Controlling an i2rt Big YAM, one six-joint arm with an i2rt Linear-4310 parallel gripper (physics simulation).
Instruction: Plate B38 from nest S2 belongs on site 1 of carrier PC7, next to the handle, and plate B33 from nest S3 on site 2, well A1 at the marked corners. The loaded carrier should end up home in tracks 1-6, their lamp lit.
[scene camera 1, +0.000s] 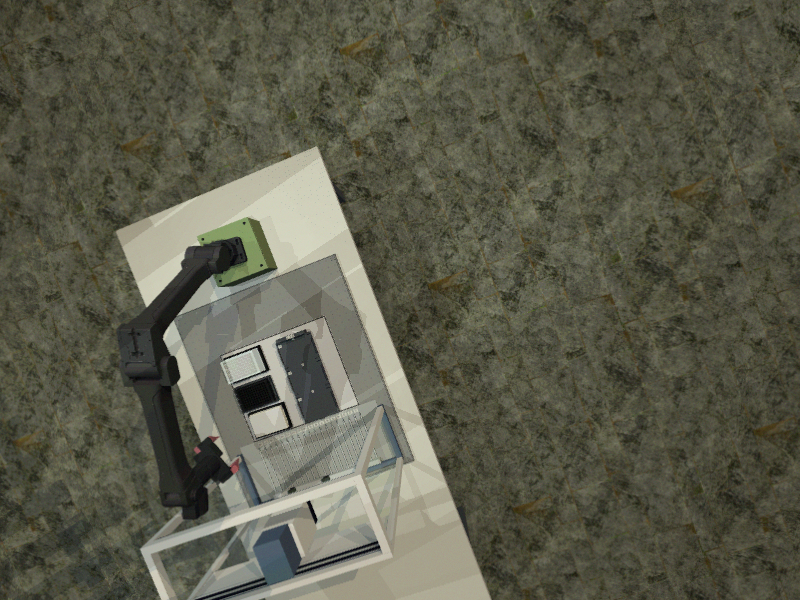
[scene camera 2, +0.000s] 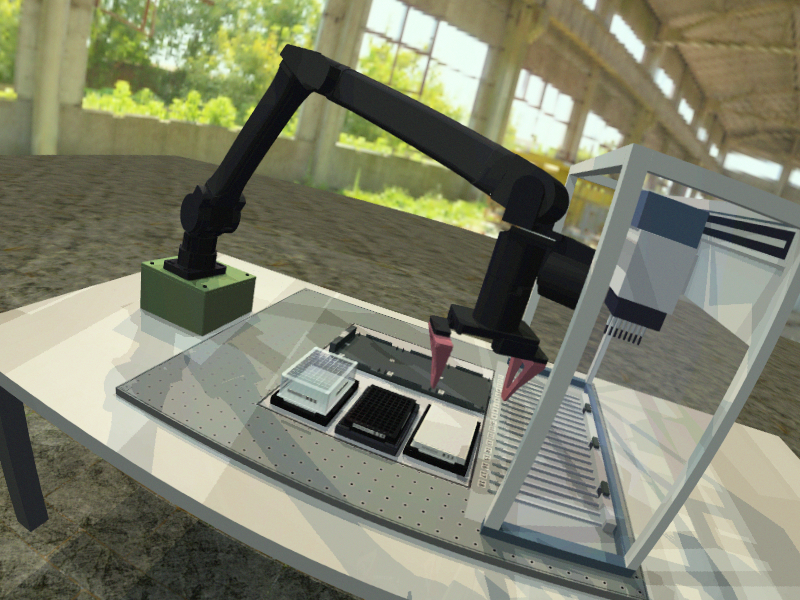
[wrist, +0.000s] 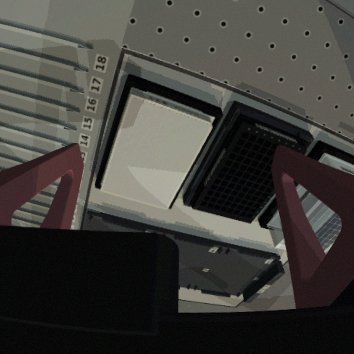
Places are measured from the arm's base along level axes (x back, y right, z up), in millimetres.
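Pixels of known places: gripper, fingertip midpoint: (scene camera 1: 227, 448) (scene camera 2: 468, 392) (wrist: 176, 154); arm's base, origin of the base link: (scene camera 1: 227, 253) (scene camera 2: 195, 270).
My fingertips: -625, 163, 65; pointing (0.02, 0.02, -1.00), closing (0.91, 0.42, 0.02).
For each thing: its top centre in the pictures, then the offset to it from my fingertips, as dx, dy, dz. Level surfaces: height alone.
- clear-lidded plate, middle of its top: (wrist: 329, 222) (scene camera 2: 321, 368) (scene camera 1: 240, 367) +239, -70, -95
- black plate, middle of its top: (wrist: 247, 179) (scene camera 2: 382, 409) (scene camera 1: 254, 395) +123, -75, -123
- white plate, middle of its top: (wrist: 151, 160) (scene camera 2: 448, 428) (scene camera 1: 268, 422) +17, -94, -123
- dark carrier, middle of its top: (wrist: 179, 274) (scene camera 2: 416, 359) (scene camera 1: 305, 378) +136, -277, -119
- perforated board, its level: dz -149
My gripper (scene camera 1: 219, 455) (scene camera 2: 469, 393) (wrist: 176, 154) is open and empty, pointing down above the nests and the near end of the tracks. A clear-lidded plate (scene camera 1: 243, 365) (scene camera 2: 317, 381), a black plate (scene camera 1: 255, 393) (scene camera 2: 381, 411) (wrist: 240, 170) and a white plate (scene camera 1: 268, 420) (scene camera 2: 445, 434) (wrist: 155, 150) sit in a row in black nests; plate names are unreadable. The dark carrier (scene camera 1: 308, 381) (scene camera 2: 400, 364) (wrist: 190, 245) lies beside the row with no plate on it. The track deck (scene camera 1: 310, 452) (scene camera 2: 555, 445) (wrist: 40, 90) adjoins; no lit lamp can be made out. Corner marks are too small to tell.
A pale enclosure frame (scene camera 1: 258, 513) (scene camera 2: 571, 322) stands over the tracks, close to the arm. A pipetting head (scene camera 1: 277, 555) (scene camera 2: 652, 271) hangs inside it. The green arm base (scene camera 1: 261, 248) (scene camera 2: 197, 297) stands at the opposite end. A perforated board (scene camera 2: 310, 465) (wrist: 240, 40) lies under the nests.
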